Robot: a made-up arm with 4 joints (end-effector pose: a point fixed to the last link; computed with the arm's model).
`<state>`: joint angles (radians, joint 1 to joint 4).
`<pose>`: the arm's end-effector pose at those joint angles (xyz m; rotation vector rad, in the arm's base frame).
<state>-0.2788 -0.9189 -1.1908 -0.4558</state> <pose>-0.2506 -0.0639 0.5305 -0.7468 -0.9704 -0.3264</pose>
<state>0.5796 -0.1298 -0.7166 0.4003</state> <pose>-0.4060 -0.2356 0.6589 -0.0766 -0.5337 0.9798</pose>
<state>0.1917 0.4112 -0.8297 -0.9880</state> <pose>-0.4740 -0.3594 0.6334 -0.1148 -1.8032 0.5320</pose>
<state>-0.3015 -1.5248 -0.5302 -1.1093</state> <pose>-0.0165 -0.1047 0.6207 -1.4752 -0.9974 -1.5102</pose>
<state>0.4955 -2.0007 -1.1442 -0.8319</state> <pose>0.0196 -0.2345 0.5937 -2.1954 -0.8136 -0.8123</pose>
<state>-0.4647 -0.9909 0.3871 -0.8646</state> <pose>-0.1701 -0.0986 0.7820 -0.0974 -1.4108 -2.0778</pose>
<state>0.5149 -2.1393 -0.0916 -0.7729</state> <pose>0.1416 -0.2256 0.7583 -1.7631 -1.8881 -1.5466</pose>
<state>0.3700 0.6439 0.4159 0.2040</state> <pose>-0.4858 -0.3308 0.8973 1.3769 -0.5928 0.6357</pose>
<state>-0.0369 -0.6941 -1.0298 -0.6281</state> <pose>-0.2969 -0.1082 0.5495 -0.8405 -1.2991 -0.1434</pose>
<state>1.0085 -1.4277 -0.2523 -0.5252</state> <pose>-0.0199 -0.0968 0.6559 -1.2839 -1.9782 -0.1837</pose>
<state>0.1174 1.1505 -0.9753 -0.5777</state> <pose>-0.4105 -0.5591 0.6120 0.5776 -1.4612 1.4026</pose>
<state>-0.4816 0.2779 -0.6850 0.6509</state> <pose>-0.4922 -0.1476 0.5048 0.9578 -0.9292 0.9474</pose>
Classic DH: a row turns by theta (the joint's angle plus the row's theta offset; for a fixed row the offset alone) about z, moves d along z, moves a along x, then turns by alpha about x. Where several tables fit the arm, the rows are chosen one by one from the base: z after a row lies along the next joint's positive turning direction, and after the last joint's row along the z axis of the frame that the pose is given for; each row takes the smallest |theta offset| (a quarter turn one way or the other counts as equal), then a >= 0, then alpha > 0; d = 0 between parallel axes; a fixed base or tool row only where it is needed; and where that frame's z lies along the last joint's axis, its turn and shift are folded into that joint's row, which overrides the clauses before.
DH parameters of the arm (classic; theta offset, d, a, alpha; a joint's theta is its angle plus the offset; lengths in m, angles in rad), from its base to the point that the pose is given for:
base (fixed): 1.4358 0.6559 -0.1087 -1.3256
joint 1: 0 0.1457 -0.2871 1.3256
joint 2: 0.135 0.0127 0.0318 1.5708
joint 3: -0.0711 -0.2598 0.1873 -1.67
joint 4: 0.6518 0.0199 -0.0058 -1.502
tool (fixed): -2.1588 -0.0162 0 0

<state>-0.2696 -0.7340 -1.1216 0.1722</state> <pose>-0.2886 -0.0652 0.5245 -0.1332 -0.7761 -0.0039</pose>
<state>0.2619 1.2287 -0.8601 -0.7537</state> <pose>-0.3936 -0.5830 0.7018 0.6590 -1.4214 1.3307</pose>
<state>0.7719 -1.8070 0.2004 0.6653</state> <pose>0.1036 -0.0838 0.7573 -0.3524 -1.7740 0.0293</pose>
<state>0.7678 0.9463 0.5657 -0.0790</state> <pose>-0.4050 -0.3208 1.0781 1.0948 -0.2401 0.5452</pose>
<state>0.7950 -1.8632 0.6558 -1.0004</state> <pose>0.0575 -0.0412 0.8149 0.7141 2.4989 1.4352</pose>
